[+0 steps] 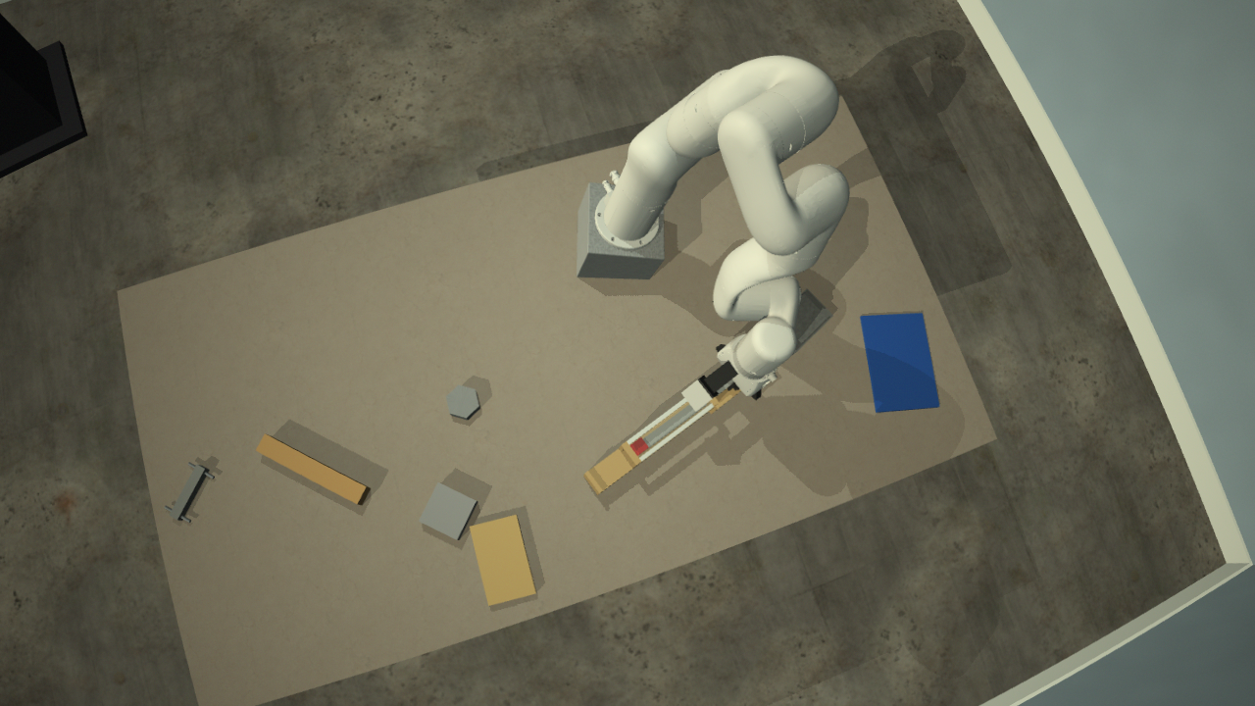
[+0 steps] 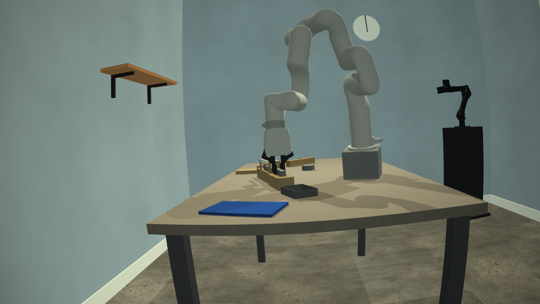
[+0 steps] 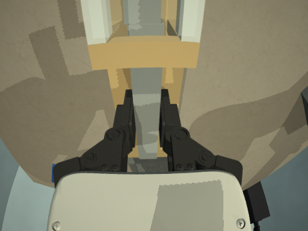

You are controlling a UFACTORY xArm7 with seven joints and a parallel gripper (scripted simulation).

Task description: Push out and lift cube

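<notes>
Right now my hand is 15 cm to the left of the channel, 2 cm short of it and 1 cm above it. The rest, counted from my hand: tan plate: 54 cm to the right, 10 cm ahead, 6 cm below; then blue mat: 37 cm to the left, 14 cm ahead, 6 cm below; then dark tray: 21 cm to the left, 6 cm below, 4 cm behind.
</notes>
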